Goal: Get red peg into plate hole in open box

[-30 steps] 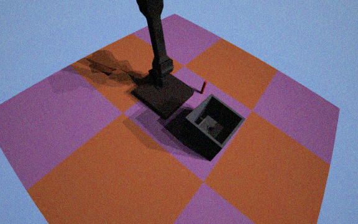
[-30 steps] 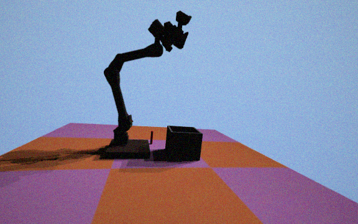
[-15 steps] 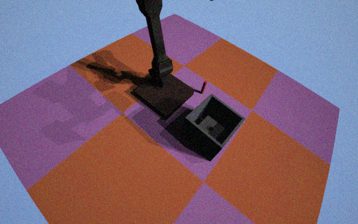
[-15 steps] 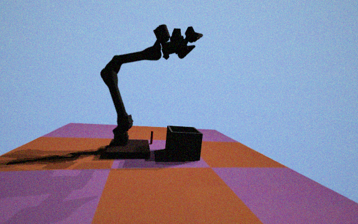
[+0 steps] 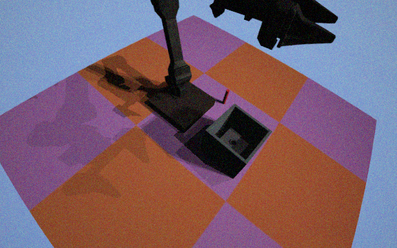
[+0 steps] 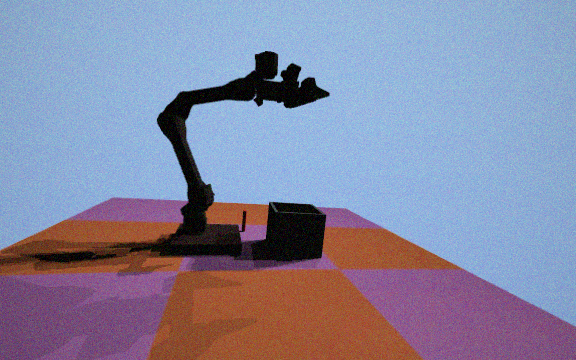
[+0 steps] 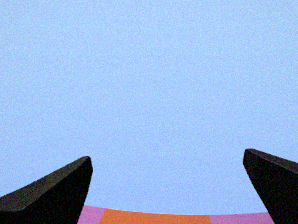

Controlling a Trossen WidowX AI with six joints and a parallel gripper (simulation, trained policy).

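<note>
The red peg is 46 cm below my gripper tip, 23 cm behind it and 14 cm to the left of it. Also, from my gripper tip: grey plate 46 cm below, 5 cm behind, 1 cm to the right.
</note>
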